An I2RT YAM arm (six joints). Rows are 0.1 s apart.
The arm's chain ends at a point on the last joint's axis. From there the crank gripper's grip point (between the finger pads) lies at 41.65 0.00 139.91 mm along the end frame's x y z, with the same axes.
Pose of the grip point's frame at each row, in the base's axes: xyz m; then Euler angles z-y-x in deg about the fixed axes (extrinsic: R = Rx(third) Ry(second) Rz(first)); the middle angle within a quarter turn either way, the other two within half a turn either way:
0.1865 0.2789 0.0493 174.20 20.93 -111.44
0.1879 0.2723 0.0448 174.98 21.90 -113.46
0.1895 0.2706 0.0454 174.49 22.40 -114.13
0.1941 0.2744 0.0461 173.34 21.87 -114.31
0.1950 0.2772 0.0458 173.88 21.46 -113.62
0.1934 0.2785 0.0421 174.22 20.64 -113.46
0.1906 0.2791 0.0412 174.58 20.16 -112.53
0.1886 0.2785 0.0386 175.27 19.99 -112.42
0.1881 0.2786 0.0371 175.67 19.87 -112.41
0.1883 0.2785 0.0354 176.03 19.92 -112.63
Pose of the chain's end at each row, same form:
0.1752 0.1450 0.1064 174.20 20.93 -111.44
0.1742 0.1405 0.1060 174.98 21.90 -113.46
0.1745 0.1398 0.1084 174.49 22.40 -114.13
0.1804 0.1440 0.1103 173.34 21.87 -114.31
0.1824 0.1458 0.1081 173.88 21.46 -113.62
0.1829 0.1467 0.1039 174.22 20.64 -113.46
0.1813 0.1461 0.1006 174.58 20.16 -112.53
0.1798 0.1452 0.0973 175.27 19.99 -112.42
0.1796 0.1451 0.0956 175.67 19.87 -112.41
0.1797 0.1451 0.0941 176.03 19.92 -112.63

